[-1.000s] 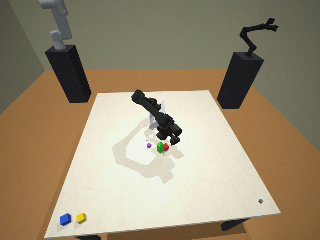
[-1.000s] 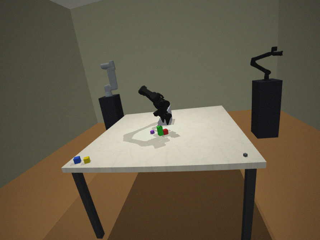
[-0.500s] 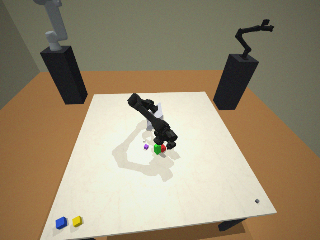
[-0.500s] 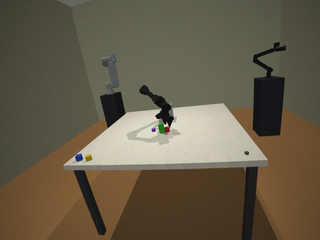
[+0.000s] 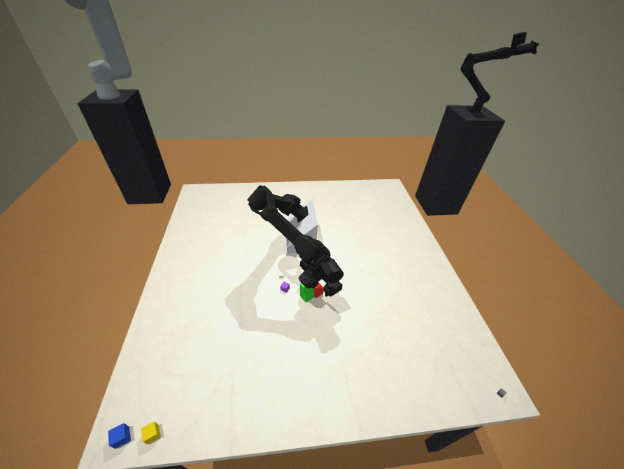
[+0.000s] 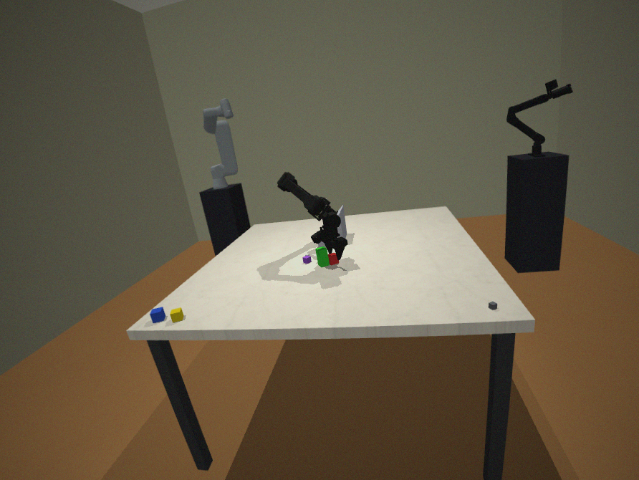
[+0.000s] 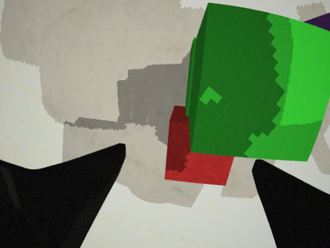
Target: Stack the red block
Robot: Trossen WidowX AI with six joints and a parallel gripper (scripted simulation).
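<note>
My gripper tip is 1 cm to the left of the red block and 1 cm above it. Also, from my gripper tip: white cube 9 cm behind, 15 cm to the right, 2 cm below; then yellow block 43 cm ahead, 51 cm to the right, 1 cm below; then purple cube 3 cm behind, 13 cm to the right, 1 cm below.
</note>
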